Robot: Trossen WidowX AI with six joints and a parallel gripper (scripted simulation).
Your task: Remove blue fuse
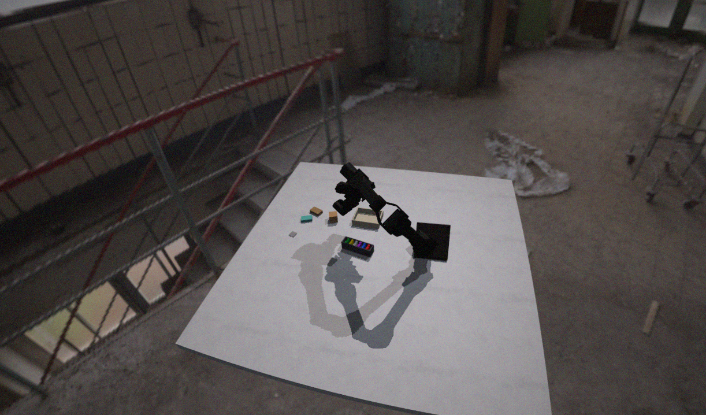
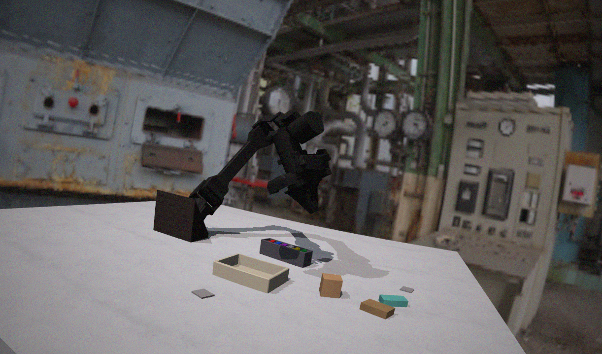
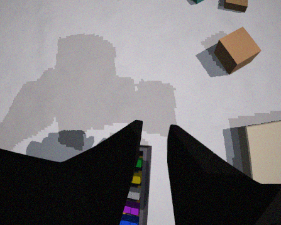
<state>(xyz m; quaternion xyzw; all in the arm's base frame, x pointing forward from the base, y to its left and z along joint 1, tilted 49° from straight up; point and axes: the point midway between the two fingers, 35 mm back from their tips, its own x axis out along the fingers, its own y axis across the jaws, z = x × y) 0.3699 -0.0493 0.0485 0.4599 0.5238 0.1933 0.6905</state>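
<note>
The blue fuse is 11 cm behind my gripper tip, 6 cm to the left of it and 12 cm below it. The rest, counted from my gripper tip: brown cube (10 cm ahead, 10 cm to the right, 13 cm below); then beige tray (6 cm behind, 15 cm to the right, 15 cm below).
</note>
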